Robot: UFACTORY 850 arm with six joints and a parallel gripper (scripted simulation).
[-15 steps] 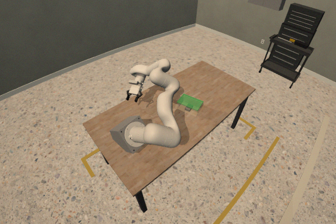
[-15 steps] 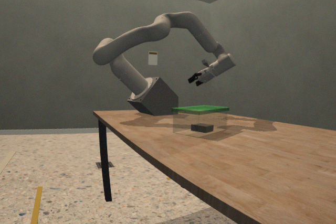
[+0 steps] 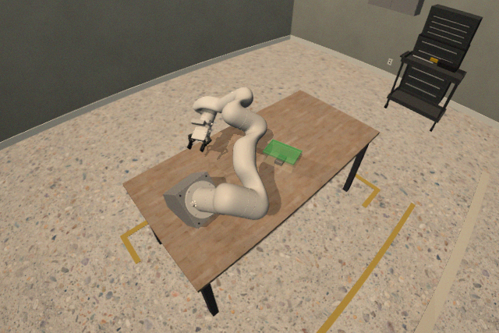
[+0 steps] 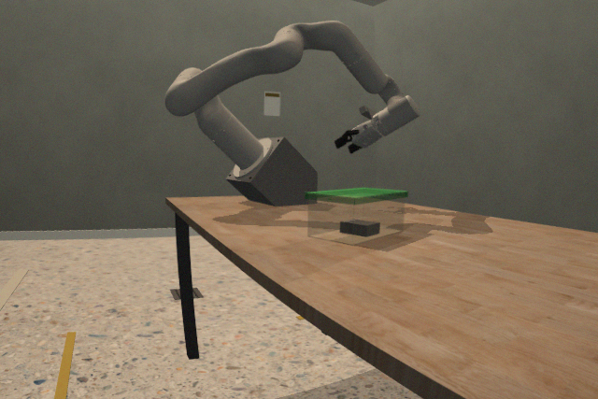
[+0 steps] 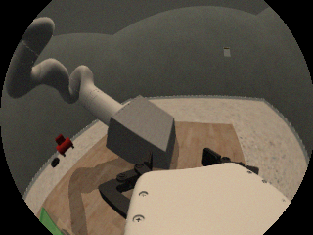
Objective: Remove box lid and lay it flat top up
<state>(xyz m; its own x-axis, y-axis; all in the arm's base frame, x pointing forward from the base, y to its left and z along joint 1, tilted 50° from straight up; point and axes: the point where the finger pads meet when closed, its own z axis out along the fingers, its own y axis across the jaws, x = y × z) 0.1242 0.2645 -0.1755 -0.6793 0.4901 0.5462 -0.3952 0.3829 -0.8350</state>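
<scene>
Now: the green lid 490 mm ahead of my hand, 240 mm to the right of it and 120 mm below it. Round my hand: box (490 mm ahead, 240 mm to the right, 170 mm below).
</scene>
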